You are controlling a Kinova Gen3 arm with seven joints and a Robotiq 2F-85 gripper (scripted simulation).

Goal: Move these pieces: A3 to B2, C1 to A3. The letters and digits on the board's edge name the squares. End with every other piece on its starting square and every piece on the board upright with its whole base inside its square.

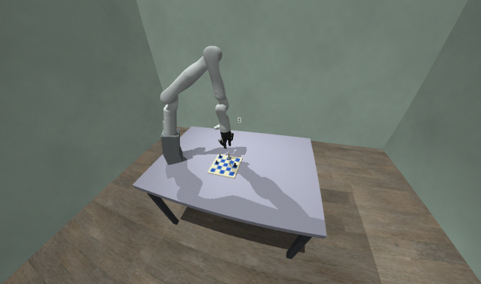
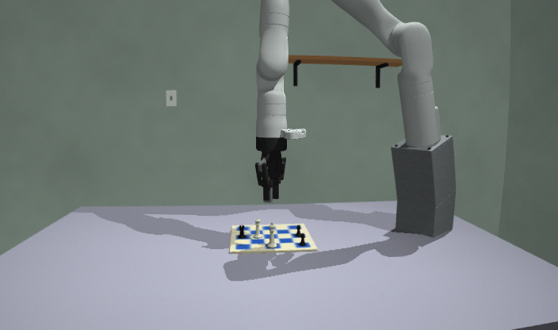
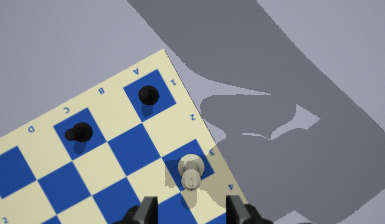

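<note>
The white king lies 110 mm below my hand. Also, from my hand: black rook: 70 mm ahead, 80 mm to the right, 120 mm below; cream chessboard: 10 mm behind, 80 mm to the right, 140 mm below.
</note>
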